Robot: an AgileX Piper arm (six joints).
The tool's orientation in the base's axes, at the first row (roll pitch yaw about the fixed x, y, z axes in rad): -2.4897, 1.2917, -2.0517
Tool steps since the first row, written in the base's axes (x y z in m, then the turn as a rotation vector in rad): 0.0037, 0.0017, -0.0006, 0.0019, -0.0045, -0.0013; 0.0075, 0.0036, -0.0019, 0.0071, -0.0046, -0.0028; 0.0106, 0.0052, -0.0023, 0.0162, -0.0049, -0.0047; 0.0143, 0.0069, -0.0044, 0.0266, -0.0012, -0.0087; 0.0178, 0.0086, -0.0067, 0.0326, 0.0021, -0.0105; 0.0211, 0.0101, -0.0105, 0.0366, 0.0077, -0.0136; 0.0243, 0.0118, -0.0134, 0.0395, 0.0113, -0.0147; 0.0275, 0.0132, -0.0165, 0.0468, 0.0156, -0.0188; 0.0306, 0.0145, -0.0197, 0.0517, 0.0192, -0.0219; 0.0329, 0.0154, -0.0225, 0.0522, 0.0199, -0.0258
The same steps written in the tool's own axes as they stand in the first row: -0.0003, 0.0000, 0.0041, 0.0021, -0.0046, 0.0002; 0.0000, 0.0002, 0.0085, 0.0029, -0.0067, 0.0051; -0.0004, 0.0004, 0.0120, 0.0037, -0.0106, 0.0135; 0.0007, 0.0006, 0.0164, 0.0053, -0.0112, 0.0251; 0.0021, 0.0010, 0.0207, 0.0054, -0.0106, 0.0322; 0.0049, 0.0015, 0.0251, 0.0065, -0.0068, 0.0387; 0.0069, 0.0021, 0.0293, 0.0063, -0.0047, 0.0429; 0.0091, 0.0025, 0.0334, 0.0083, -0.0034, 0.0520; 0.0115, 0.0028, 0.0373, 0.0098, -0.0018, 0.0585; 0.0137, 0.0031, 0.0404, 0.0133, -0.0008, 0.0601
